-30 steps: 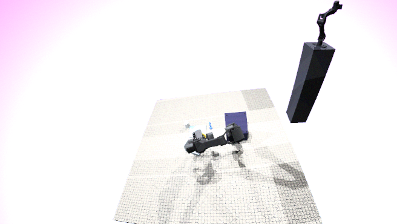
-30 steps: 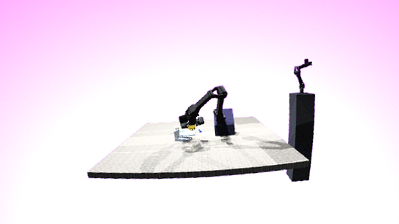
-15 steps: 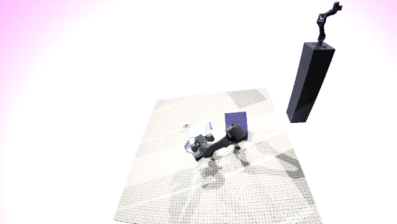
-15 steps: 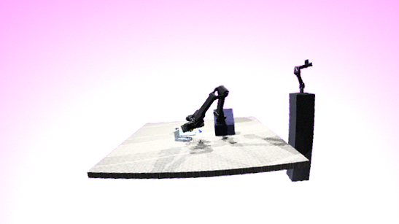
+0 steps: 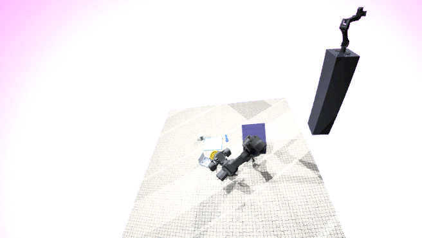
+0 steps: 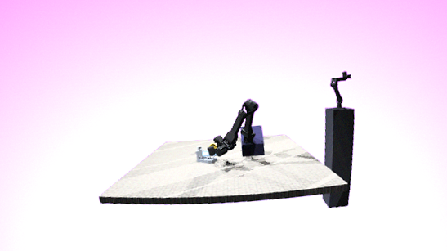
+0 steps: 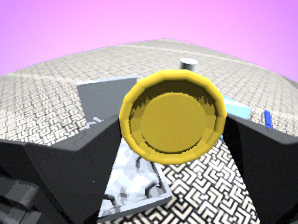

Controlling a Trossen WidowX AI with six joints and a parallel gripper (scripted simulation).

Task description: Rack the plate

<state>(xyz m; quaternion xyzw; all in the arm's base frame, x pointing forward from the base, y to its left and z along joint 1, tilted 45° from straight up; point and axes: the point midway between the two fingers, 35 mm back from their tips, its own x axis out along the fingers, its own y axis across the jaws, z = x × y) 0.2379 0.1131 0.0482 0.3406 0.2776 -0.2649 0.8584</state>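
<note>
Right now the grey dish rack is 40 mm ahead of my gripper tip, 30 mm to the left of it and 60 mm below it. From my gripper tip the other things lie so: light blue mat (40 mm ahead, 170 mm to the right, 80 mm below); then yellow plate (10 mm behind); then blue spoon (70 mm behind, 220 mm to the right, 80 mm below).
</note>
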